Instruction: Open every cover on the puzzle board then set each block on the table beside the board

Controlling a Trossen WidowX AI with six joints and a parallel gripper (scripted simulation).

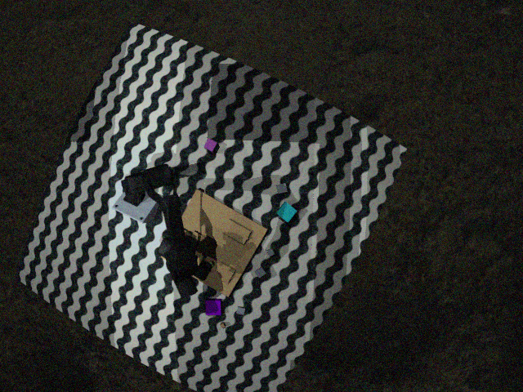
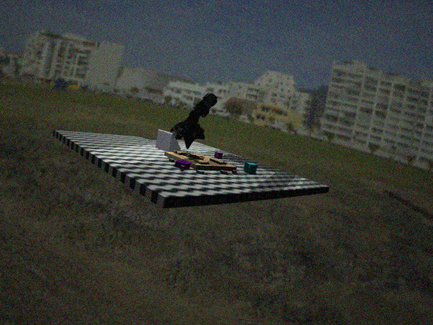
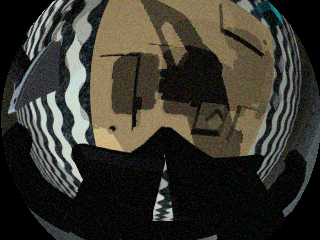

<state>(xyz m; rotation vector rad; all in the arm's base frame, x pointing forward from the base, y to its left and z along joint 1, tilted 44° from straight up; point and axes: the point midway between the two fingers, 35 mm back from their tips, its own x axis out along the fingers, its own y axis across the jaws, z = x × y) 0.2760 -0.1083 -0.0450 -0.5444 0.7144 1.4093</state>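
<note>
Now: gripper tip 40 mm short of the tan puzzle board, 70 mm to the right of it and 50 mm above it. From my gripper tip the other things lie so: grey bit: 210 mm ahead, 340 mm to the left, 60 mm below; then teal block: 260 mm ahead, 270 mm to the left, 40 mm below; then purple block: 150 mm ahead, 160 mm to the right, 50 mm below.
</note>
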